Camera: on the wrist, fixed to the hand. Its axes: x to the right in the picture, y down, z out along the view.
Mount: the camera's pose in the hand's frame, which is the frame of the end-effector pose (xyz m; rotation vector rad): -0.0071 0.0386 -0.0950 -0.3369 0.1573 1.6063
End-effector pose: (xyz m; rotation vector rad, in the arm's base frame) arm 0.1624 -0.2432 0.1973 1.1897 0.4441 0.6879
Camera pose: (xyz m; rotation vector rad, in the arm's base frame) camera 0.0861 -0.1746 0.2027 0.9846 -0.6369 2.1199
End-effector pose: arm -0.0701 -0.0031 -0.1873 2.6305 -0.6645 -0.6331
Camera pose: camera -0.0421 -0.0101 -0.0886 1.1253 -1.9362 0.0112
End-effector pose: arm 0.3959 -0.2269 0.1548 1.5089 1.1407 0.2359
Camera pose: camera 0.3461 -0.1649 0.2199 1.7668 -0.2673 1.5323
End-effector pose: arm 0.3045 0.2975 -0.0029 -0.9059 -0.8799 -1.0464
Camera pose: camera 0.3545 0.2219 -0.0513 -1.3576 0.3049 0.1827
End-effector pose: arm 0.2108 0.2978 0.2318 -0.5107 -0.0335 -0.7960
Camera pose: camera 0.2173 0.2824 0.1304 -0.6023 0.6014 0.7533
